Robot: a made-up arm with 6 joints. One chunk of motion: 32 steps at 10 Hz.
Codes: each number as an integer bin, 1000 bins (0 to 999) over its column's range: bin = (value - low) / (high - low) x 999, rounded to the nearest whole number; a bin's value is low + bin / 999 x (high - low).
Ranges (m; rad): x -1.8..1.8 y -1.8..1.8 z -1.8..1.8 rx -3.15..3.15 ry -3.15..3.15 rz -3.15..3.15
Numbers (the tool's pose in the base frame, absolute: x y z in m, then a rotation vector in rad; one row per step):
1: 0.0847 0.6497 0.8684 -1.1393 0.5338 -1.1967
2: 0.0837 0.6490 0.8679 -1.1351 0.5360 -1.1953
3: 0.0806 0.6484 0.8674 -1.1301 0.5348 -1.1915
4: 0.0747 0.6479 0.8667 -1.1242 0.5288 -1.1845
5: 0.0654 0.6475 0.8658 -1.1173 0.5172 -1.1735
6: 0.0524 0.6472 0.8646 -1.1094 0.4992 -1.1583
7: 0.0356 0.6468 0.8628 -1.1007 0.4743 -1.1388
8: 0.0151 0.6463 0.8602 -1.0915 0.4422 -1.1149
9: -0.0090 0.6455 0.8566 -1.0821 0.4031 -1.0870
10: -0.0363 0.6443 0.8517 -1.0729 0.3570 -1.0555
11: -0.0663 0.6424 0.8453 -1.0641 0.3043 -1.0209
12: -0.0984 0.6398 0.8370 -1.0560 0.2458 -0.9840
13: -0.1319 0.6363 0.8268 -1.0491 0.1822 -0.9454
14: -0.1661 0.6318 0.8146 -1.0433 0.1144 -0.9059
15: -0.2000 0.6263 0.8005 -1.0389 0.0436 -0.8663
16: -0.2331 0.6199 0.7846 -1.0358 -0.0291 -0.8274
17: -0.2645 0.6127 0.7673 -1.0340 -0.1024 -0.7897
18: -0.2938 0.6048 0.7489 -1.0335 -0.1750 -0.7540
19: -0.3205 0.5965 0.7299 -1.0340 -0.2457 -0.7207
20: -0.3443 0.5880 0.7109 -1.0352 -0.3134 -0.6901
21: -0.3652 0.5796 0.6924 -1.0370 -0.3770 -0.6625
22: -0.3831 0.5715 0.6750 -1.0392 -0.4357 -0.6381
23: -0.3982 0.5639 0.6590 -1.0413 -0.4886 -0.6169
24: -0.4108 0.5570 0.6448 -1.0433 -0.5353 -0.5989
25: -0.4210 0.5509 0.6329 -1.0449 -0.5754 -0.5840
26: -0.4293 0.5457 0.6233 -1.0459 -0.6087 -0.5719
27: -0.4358 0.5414 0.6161 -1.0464 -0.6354 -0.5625
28: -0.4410 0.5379 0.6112 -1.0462 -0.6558 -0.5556
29: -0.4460 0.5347 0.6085 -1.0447 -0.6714 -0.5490
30: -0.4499 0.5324 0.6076 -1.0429 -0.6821 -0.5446
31: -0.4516 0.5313 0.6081 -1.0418 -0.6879 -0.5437
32: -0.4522 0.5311 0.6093 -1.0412 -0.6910 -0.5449
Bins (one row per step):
1: 523 680 740 319 584 310
2: 523 680 740 320 584 310
3: 522 679 740 320 584 311
4: 520 679 740 321 583 312
5: 518 679 740 322 582 313
6: 514 679 739 324 579 316
7: 509 679 739 325 575 319
8: 504 679 738 326 570 323
9: 497 679 737 328 563 327
10: 489 678 736 329 556 332
11: 481 678 734 331 548 338
12: 472 677 732 332 538 343
13: 463 676 729 333 528 350
14: 453 675 726 334 518 356
15: 444 673 722 335 506 362
16: 435 672 717 335 495 368
17: 426 670 712 336 483 374
18: 418 667 707 336 472 380
19: 411 665 702 336 461 385
20: 404 663 697 335 450 390
21: 398 660 692 335 440 394
22: 393 658 687 335 430 398
23: 389 656 682 334 422 402
24: 386 654 678 334 415 405
25: 383 652 675 334 408 407
26: 380 651 672 334 403 409
27: 379 650 670 334 399 410
28: 377 649 669 334 396 411
29: 376 648 668 334 393 412
30: 375 647 668 334 391 413
31: 374 647 668 334 390 413
32: 374 647 669 334 390 413

